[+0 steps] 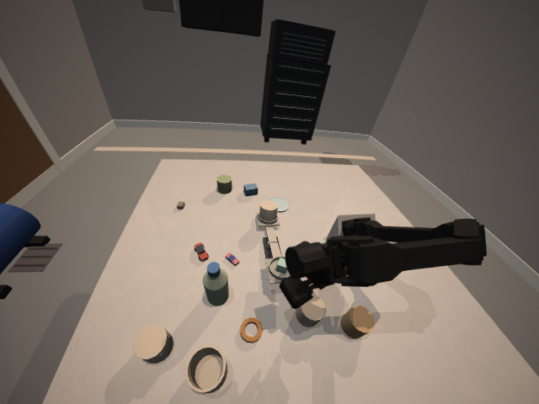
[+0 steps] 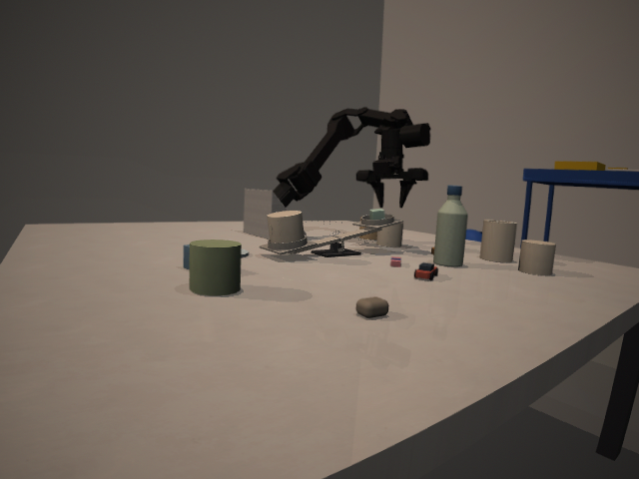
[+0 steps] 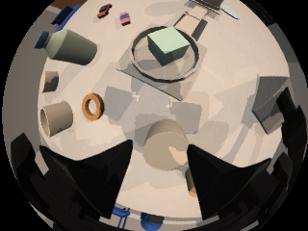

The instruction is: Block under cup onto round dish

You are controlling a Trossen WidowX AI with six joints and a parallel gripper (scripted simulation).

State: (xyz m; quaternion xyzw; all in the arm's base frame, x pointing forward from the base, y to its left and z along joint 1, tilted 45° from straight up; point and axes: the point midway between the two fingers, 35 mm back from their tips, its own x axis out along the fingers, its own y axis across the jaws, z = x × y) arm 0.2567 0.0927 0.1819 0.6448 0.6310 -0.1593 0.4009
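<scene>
My gripper tip is 70 mm past the pale round dish, 450 mm to the left of it and 100 mm above it. Round my gripper tip: bottle (230 mm ahead, 80 mm to the right, 10 mm above); then beige cup (20 mm behind, 50 mm to the left, 70 mm below); then balance (30 mm ahead, 220 mm to the right, 70 mm below).
</scene>
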